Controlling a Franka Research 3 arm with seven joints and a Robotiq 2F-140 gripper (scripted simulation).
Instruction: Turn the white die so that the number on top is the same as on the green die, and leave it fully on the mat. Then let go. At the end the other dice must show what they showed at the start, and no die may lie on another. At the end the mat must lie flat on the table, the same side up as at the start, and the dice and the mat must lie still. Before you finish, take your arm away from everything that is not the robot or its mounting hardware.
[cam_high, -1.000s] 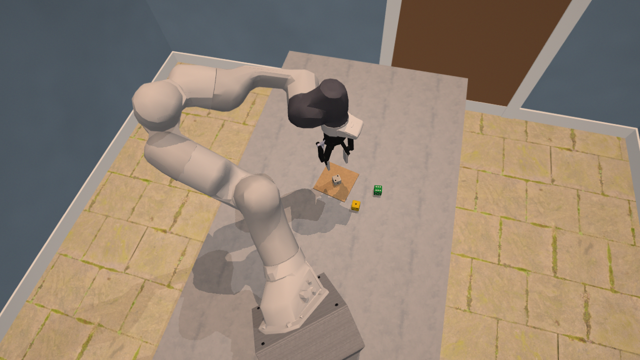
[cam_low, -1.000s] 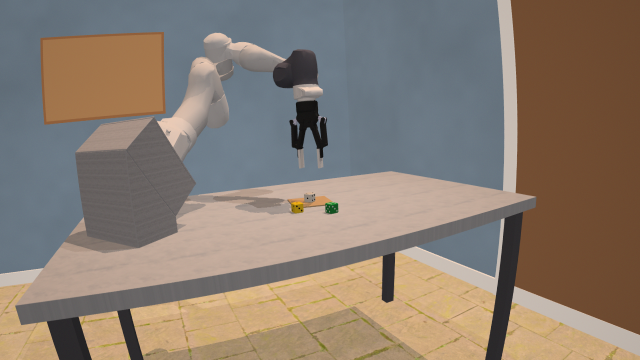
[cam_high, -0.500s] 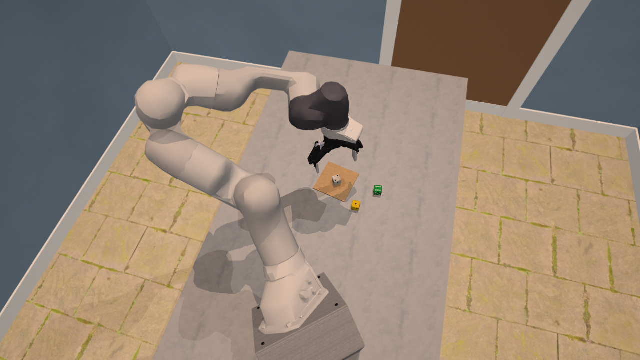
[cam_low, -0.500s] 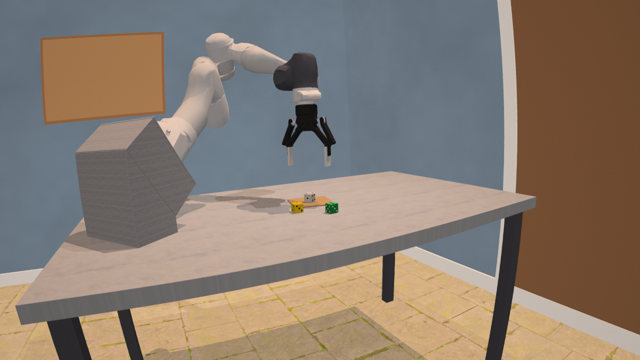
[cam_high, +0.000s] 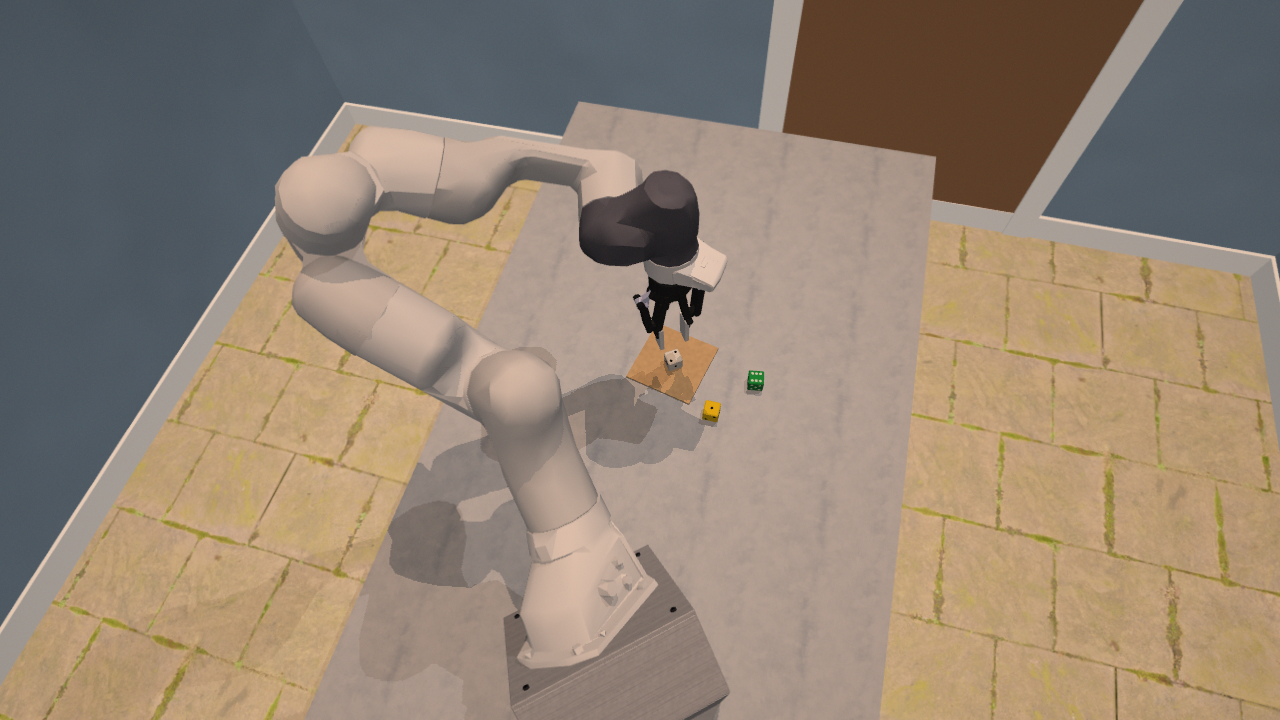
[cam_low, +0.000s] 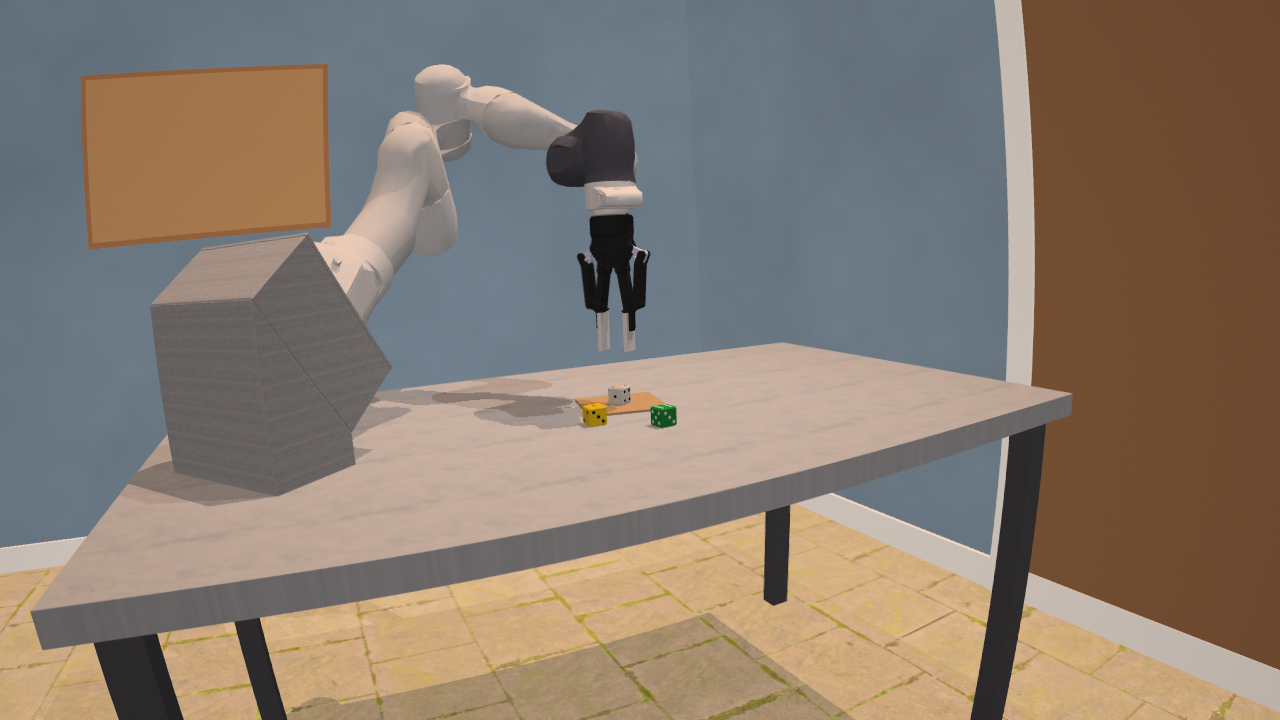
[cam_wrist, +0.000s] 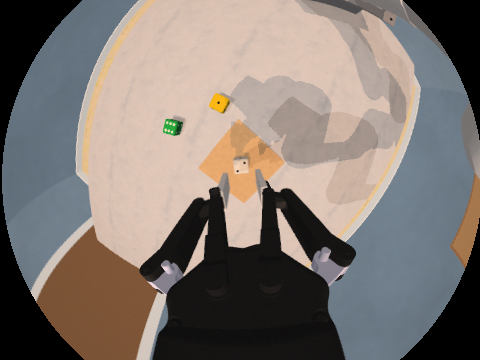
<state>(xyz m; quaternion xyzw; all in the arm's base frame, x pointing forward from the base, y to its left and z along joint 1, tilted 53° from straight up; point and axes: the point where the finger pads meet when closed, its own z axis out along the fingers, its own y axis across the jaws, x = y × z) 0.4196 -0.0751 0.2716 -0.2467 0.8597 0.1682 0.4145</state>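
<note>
Now: the white die 11 cm below my hand. From my hand the other things lie so: mat: 13 cm below; yellow die: 7 cm behind, 12 cm to the right, 11 cm below; green die: 3 cm ahead, 17 cm to the right, 11 cm below.
</note>
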